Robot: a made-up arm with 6 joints.
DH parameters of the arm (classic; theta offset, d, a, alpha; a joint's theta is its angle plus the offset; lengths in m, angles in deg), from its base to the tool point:
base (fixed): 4.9 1.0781 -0.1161 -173
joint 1: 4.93 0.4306 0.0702 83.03
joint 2: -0.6 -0.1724 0.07 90
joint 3: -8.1 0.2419 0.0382 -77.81
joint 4: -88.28 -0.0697 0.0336 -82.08
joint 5: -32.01 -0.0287 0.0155 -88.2
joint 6: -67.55 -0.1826 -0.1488 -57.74
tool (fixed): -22.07 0.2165 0 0
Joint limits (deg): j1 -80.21..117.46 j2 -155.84..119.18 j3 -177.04..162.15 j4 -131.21..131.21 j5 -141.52..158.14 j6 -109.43..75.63
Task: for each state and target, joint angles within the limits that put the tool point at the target. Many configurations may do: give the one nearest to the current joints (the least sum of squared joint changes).
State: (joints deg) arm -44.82 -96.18 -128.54 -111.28 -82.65 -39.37
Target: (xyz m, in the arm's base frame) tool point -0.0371 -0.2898 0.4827
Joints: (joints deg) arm -31.85 -98.27 -148.09 -117.65 -99.30 -40.11
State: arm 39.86 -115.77 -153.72 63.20 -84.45 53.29
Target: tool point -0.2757 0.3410 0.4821
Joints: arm 55.60 -121.70 -156.47 70.53 -87.50 45.84
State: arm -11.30 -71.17 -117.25 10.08 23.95 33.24
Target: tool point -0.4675 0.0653 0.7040
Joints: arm 0.55 -93.08 -109.33 23.31 29.40 20.45
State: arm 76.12 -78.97 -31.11 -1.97 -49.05 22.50
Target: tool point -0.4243 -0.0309 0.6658
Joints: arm 44.31 -49.19 -2.49 -3.50 -52.77 43.25
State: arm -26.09 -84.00 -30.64 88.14 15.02 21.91
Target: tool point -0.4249 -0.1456 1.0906
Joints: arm 19.98 -60.83 -8.25 93.19 13.67 5.14
